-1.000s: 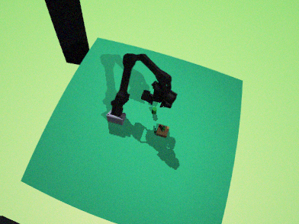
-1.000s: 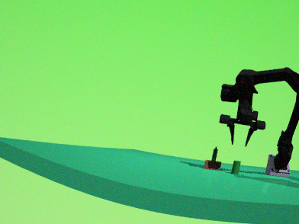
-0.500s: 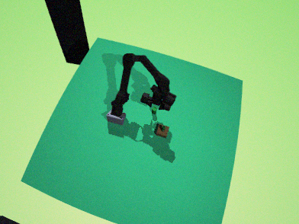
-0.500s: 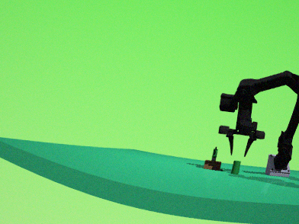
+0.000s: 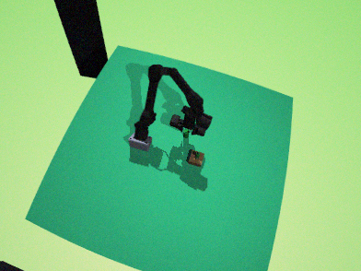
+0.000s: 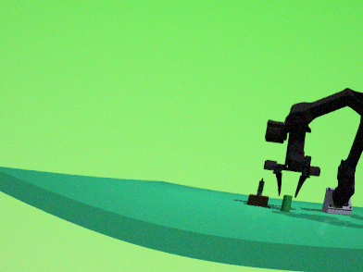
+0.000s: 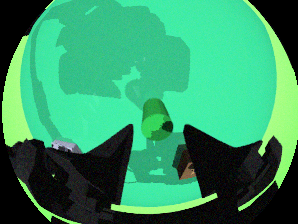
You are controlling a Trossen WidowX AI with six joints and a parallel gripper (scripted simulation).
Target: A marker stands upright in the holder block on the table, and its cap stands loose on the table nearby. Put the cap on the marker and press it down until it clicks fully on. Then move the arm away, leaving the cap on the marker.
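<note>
Right now my gripper tip is 80 mm short of the brown holder block, 120 mm to the left of it and 30 mm above it.
</note>
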